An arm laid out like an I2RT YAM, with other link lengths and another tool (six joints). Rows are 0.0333 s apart.
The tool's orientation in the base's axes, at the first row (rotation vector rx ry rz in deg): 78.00 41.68 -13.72
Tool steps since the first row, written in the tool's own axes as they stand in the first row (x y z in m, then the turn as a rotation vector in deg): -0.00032 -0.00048 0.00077 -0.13 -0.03 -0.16; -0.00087 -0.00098 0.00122 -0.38 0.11 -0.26; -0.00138 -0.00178 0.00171 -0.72 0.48 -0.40; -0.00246 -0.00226 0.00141 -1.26 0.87 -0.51; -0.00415 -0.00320 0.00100 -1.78 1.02 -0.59; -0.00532 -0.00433 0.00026 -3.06 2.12 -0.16; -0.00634 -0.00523 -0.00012 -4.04 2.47 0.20; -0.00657 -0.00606 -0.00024 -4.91 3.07 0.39; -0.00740 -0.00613 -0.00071 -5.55 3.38 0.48; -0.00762 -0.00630 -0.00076 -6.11 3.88 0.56
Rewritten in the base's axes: -0.00025 -0.00091 -0.00017 -0.17 0.11 0.05; -0.00080 -0.00159 -0.00023 -0.31 0.17 0.31; -0.00147 -0.00235 -0.00055 -0.42 0.31 0.80; -0.00266 -0.00245 -0.00029 -0.65 0.36 1.43; -0.00461 -0.00269 -0.00005 -0.99 0.34 1.86; -0.00637 -0.00254 -0.00028 -1.21 -0.14 3.52; -0.00778 -0.00264 -0.00040 -1.64 -0.64 4.40; -0.00845 -0.00277 -0.00093 -1.90 -0.90 5.41; -0.00928 -0.00255 -0.00051 -2.19 -1.08 6.04; -0.00956 -0.00259 -0.00051 -2.31 -1.18 6.78
